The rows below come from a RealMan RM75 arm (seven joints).
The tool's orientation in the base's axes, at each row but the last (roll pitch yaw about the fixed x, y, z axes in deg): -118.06 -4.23 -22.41; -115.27 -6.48 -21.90; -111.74 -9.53 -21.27; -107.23 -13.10 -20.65
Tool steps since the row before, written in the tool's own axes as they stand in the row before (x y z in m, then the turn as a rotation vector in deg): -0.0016 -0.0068 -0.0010 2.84 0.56 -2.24; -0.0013 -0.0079 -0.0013 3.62 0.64 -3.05; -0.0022 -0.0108 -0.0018 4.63 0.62 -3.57; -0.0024 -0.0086 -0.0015 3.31 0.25 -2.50
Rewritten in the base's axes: -0.0010 0.0029 0.0063 1.73 -3.13 0.77; -0.0012 0.0028 0.0075 2.13 -4.12 1.13; -0.0028 0.0036 0.0102 2.85 -4.92 1.50; -0.0036 0.0026 0.0079 2.04 -3.40 1.24
